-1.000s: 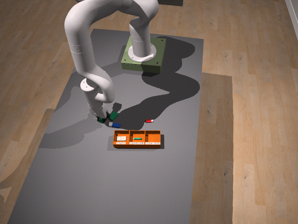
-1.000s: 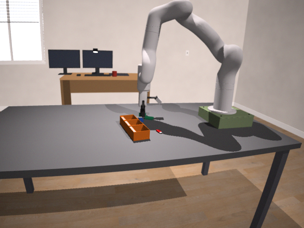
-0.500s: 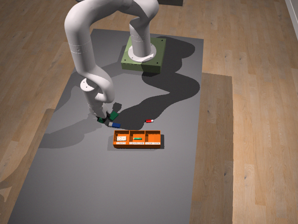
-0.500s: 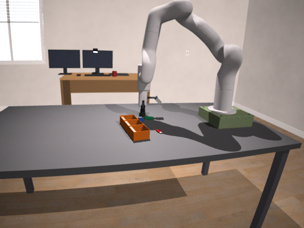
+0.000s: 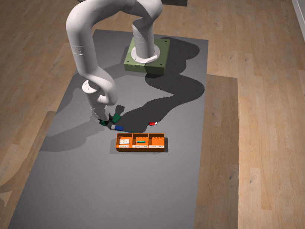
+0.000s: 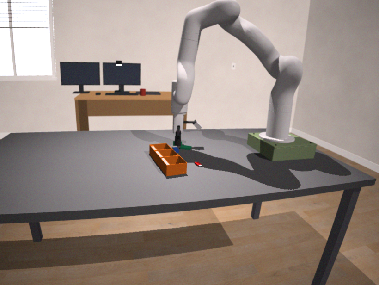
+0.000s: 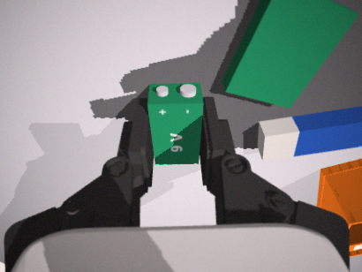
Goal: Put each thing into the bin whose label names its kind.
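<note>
Right now the orange three-part bin is 130 mm ahead of my hand and 220 mm to the left of it. From my hand the other things lie so: green block: 20 mm behind, 60 mm to the left, 20 mm below; eraser: 40 mm ahead, 70 mm to the left, 20 mm below; green 9 V battery: 10 mm behind, 10 mm below.
</note>
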